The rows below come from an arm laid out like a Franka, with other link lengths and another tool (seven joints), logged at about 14 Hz.
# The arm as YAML. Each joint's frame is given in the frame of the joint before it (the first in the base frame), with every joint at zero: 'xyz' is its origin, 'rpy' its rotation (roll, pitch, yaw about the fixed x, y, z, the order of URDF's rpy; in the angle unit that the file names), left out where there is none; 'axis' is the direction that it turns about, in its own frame. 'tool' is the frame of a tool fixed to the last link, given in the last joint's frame.
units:
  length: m
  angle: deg
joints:
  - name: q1
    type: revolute
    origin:
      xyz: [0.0, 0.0, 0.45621]
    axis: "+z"
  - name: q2
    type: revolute
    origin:
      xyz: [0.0, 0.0, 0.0]
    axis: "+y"
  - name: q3
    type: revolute
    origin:
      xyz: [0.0, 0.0, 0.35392]
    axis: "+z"
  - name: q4
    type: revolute
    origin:
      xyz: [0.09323, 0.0, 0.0]
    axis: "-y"
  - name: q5
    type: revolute
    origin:
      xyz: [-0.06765, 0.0, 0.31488]
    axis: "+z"
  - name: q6
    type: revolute
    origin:
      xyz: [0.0, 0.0, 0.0]
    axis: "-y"
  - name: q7
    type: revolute
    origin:
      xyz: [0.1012, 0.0, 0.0]
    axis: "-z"
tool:
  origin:
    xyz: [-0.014, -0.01, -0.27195]
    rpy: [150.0, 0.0, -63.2]
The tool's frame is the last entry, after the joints.
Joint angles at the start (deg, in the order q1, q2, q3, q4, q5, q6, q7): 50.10 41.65 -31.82 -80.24 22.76 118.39 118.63
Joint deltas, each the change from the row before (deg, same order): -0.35 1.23 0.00 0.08 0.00 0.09 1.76; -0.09 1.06 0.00 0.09 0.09 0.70 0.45; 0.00 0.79 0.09 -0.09 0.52 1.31 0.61; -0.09 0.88 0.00 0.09 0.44 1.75 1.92; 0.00 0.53 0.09 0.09 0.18 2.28 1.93; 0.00 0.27 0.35 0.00 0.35 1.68 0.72
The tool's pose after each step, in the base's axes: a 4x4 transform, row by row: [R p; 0 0 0 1], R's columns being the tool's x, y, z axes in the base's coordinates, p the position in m. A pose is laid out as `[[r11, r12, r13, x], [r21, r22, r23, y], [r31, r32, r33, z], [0, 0, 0, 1]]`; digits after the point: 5 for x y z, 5 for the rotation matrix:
[[-0.98055, -0.18595, -0.06276, 0.62644], [-0.19270, 0.85159, 0.48750, 0.33999], [-0.03720, 0.49011, -0.87087, 0.30889], [0, 0, 0, 1]]
[[-0.98228, -0.17841, -0.05746, 0.62877], [-0.18385, 0.85754, 0.48044, 0.33849], [-0.03644, 0.48249, -0.87514, 0.29856], [0, 0, 0, 1]]
[[-0.98434, -0.17105, -0.04272, 0.63215], [-0.17015, 0.85822, 0.48425, 0.34046], [-0.04616, 0.48394, -0.87388, 0.29111], [0, 0, 0, 1]]
[[-0.98890, -0.14841, -0.00737, 0.63953], [-0.13298, 0.86177, 0.48956, 0.34157], [-0.06630, 0.48510, -0.87194, 0.28502], [0, 0, 0, 1]]
[[-0.98998, -0.13627, 0.03689, 0.64893], [-0.10008, 0.86173, 0.49740, 0.34503], [-0.09957, 0.48873, -0.86673, 0.28401], [0, 0, 0, 1]]
[[-0.98870, -0.13735, 0.06007, 0.65372], [-0.08815, 0.85675, 0.50815, 0.35063], [-0.12126, 0.49711, -0.85917, 0.28349], [0, 0, 0, 1]]

